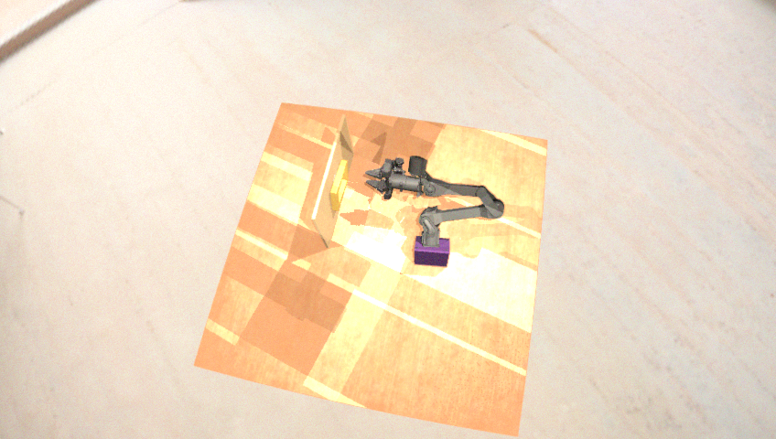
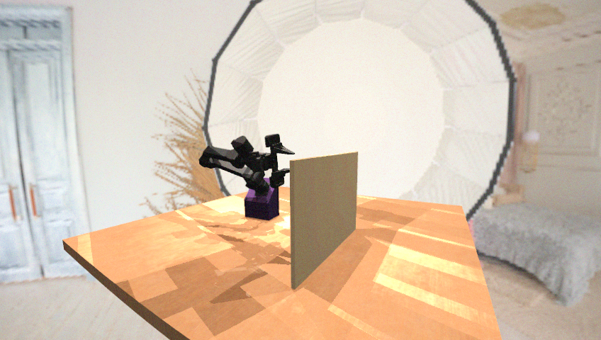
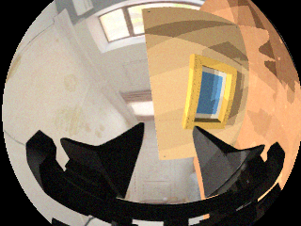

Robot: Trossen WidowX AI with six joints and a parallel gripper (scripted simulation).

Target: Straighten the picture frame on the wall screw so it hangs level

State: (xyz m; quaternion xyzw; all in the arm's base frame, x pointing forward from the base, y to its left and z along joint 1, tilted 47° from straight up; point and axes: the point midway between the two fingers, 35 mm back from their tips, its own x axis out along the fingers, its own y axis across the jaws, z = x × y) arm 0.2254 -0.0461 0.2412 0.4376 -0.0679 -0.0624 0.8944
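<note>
Now: gripper tip 130 mm short of the picture frame, 20 mm to the left of it and 110 mm above it. From my gripper tip the other things lie so: wall panel 130 mm ahead, 40 mm to the right, 130 mm below.
</note>
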